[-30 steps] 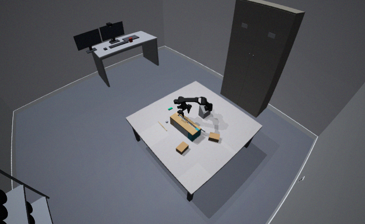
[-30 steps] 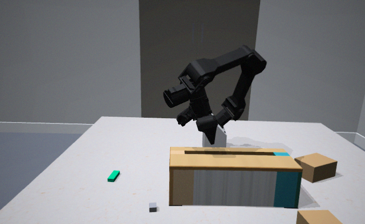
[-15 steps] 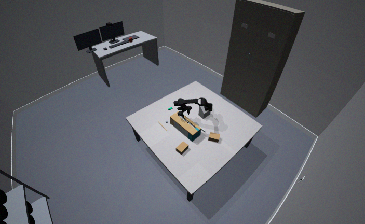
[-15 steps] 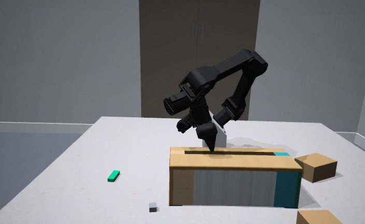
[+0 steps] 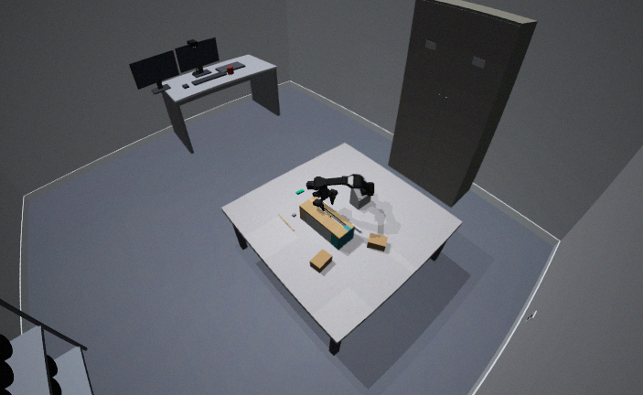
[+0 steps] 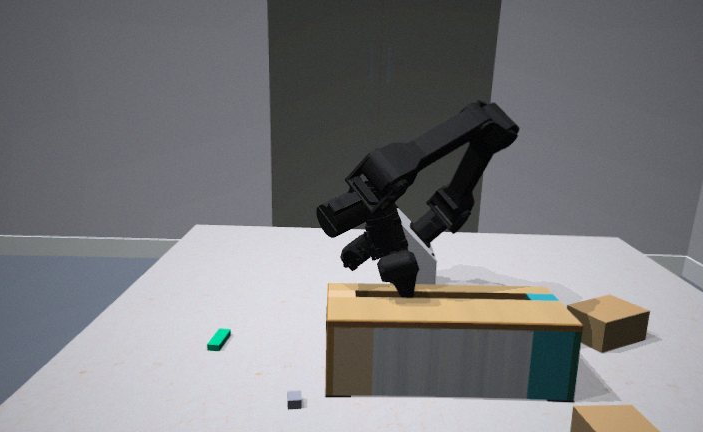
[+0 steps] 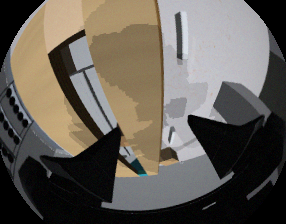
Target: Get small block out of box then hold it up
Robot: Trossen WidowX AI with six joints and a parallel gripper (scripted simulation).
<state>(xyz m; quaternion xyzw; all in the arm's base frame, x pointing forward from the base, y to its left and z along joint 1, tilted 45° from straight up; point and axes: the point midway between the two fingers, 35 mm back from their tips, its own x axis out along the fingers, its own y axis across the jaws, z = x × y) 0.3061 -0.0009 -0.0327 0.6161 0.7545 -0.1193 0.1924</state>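
My gripper tip is now 20 mm short of the clear-fronted box, 60 mm to the right of it and 50 mm above it. From my gripper tip the other things lie so: thin stick: 270 mm ahead, 130 mm to the right, 110 mm below; grey cube: 190 mm ahead, 150 mm to the right, 100 mm below; green bar: 30 mm ahead, 340 mm to the right, 100 mm below.
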